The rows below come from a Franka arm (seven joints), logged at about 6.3 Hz.
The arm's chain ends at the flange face. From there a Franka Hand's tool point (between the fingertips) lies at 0.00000 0.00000 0.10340 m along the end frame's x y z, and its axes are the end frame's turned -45 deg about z.
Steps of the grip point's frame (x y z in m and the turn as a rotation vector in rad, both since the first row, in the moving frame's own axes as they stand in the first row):
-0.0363 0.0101 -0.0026 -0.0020 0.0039 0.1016
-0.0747 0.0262 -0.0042 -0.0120 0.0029 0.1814
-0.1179 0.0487 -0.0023 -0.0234 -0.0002 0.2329
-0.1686 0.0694 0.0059 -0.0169 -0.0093 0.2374
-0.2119 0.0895 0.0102 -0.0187 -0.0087 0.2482
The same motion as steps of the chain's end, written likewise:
-0.0190 0.0329 -0.0026 0.0013 0.0042 0.1016
-0.0353 0.0706 -0.0042 -0.0064 0.0105 0.1814
-0.0504 0.1159 -0.0023 -0.0167 0.0164 0.2329
-0.0705 0.1663 0.0059 -0.0185 0.0054 0.2374
-0.0870 0.2110 0.0102 -0.0194 0.0071 0.2482

